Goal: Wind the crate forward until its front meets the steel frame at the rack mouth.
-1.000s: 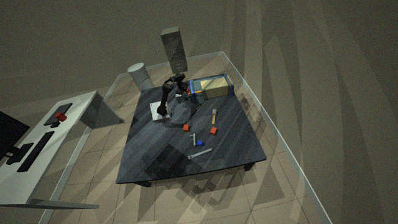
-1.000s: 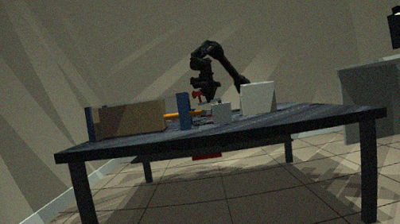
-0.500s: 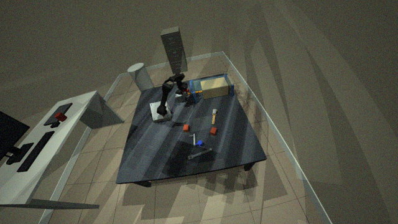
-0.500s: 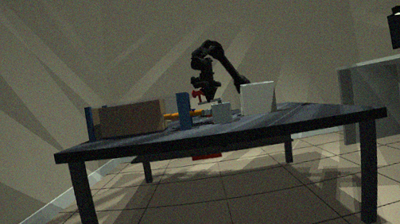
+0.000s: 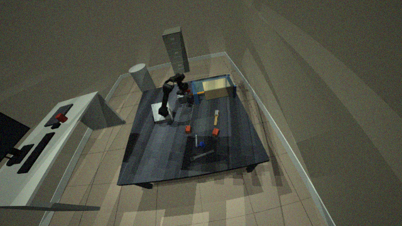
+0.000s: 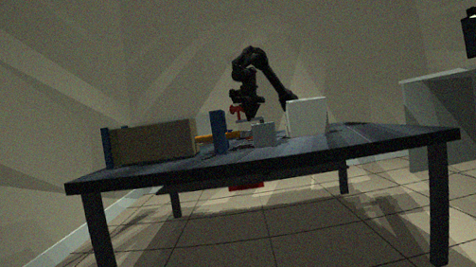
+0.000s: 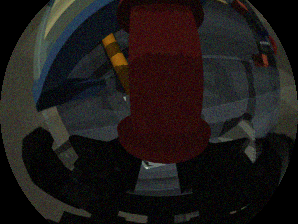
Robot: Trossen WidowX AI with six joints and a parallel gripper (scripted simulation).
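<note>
Now: the red knob 40 mm ahead of my gripper tip, 30 mm to the right of it and 40 mm above it. From my gripper tip the other things lie so: crank arm 10 mm ahead, 10 mm to the right, 10 mm above; grey winch 60 mm behind, 20 mm to the left, 70 mm below; blue frame 120 mm ahead, 10 mm to the left.
</note>
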